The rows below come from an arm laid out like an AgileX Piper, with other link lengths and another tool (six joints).
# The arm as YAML. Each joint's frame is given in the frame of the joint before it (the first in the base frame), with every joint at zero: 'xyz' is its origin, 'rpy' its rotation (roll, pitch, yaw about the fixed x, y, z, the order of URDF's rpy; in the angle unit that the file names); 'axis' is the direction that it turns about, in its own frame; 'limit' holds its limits. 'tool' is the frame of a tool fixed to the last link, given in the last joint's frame.
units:
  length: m
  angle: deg
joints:
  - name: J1
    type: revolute
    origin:
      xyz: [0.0, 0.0, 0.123]
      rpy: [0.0, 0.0, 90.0]
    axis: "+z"
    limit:
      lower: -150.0
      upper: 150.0
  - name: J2
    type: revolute
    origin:
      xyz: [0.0, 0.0, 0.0]
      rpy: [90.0, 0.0, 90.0]
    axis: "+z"
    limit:
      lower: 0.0
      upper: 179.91
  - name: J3
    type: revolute
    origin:
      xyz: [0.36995, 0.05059, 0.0]
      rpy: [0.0, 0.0, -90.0]
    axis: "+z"
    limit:
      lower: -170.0
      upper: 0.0
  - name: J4
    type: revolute
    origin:
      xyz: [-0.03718, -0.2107, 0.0]
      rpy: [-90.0, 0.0, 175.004]
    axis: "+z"
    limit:
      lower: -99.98
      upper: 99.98
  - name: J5
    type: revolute
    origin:
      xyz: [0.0, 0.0, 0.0]
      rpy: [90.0, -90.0, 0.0]
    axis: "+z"
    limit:
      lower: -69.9
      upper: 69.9
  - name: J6
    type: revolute
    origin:
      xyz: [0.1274, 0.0, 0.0]
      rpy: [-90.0, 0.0, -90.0]
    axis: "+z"
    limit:
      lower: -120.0
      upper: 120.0
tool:
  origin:
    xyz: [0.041, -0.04, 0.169]
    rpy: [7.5, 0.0, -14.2]
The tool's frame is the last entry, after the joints.
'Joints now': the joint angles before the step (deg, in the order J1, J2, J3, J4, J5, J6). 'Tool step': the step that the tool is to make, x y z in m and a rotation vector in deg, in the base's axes. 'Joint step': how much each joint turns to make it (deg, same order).
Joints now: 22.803 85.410 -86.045 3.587 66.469 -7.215
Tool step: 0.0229 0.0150 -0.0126 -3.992 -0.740 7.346
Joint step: -0.008 5.935 -5.529 0.004 0.941 -8.317
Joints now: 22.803 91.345 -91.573 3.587 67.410 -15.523
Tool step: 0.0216 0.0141 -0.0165 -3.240 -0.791 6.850
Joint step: -0.010 5.520 -4.512 0.248 -0.019 -7.716
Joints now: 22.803 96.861 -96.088 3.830 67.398 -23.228
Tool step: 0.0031 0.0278 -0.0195 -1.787 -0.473 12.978
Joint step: -0.003 5.256 -3.623 4.433 0.015 -14.236
